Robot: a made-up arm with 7 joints.
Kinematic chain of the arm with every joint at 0, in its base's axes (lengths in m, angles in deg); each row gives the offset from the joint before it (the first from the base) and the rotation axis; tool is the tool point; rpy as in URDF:
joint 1: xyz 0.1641 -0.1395 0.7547 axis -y
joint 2: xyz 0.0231 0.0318 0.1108 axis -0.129 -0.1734 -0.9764
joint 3: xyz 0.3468 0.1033 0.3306 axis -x
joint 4: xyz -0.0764 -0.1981 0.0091 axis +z
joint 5: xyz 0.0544 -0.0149 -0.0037 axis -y
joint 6: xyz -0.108 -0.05 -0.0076 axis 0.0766 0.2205 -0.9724
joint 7: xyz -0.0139 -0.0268 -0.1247 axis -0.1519 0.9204 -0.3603
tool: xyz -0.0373 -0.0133 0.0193 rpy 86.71 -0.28 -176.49
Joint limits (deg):
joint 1: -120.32..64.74
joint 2: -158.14..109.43
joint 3: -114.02..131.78
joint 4: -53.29..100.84
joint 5: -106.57..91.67
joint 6: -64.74..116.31
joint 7: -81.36..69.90
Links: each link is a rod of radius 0.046 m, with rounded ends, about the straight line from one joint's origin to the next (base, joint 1, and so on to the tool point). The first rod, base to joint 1, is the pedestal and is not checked.
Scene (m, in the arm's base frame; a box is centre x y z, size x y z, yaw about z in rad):
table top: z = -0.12
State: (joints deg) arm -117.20 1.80 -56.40 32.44 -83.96 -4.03 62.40
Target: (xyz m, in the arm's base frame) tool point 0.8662 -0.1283 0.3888
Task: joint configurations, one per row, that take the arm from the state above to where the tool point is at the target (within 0.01 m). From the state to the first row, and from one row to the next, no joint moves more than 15 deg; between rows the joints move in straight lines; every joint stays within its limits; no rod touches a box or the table.
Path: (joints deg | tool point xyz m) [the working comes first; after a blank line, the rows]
Joints at the target: -88.94 -10.18 25.22 36.25 -106.57 4.05 44.29
Straight joint move there: clear.

1: -112.49 -0.20 -42.80 33.08 -87.73 -2.68 59.38 | 0.3536 -0.3083 0.3393
2: -107.78 -2.19 -29.19 33.71 -91.50 -1.34 56.36 | 0.4601 -0.3165 0.3151
3: -103.07 -4.19 -15.59 34.35 -95.26 0.01 53.35 | 0.5721 -0.3009 0.3049
4: -98.36 -6.18 -1.99 34.98 -99.03 1.35 50.33 | 0.6824 -0.2624 0.3131
5: -93.65 -8.18 11.62 35.62 -102.80 2.70 47.31 | 0.7830 -0.2034 0.3413
6: -88.94 -10.18 25.22 36.25 -106.57 4.05 44.29 | 0.8662 -0.1283 0.3888

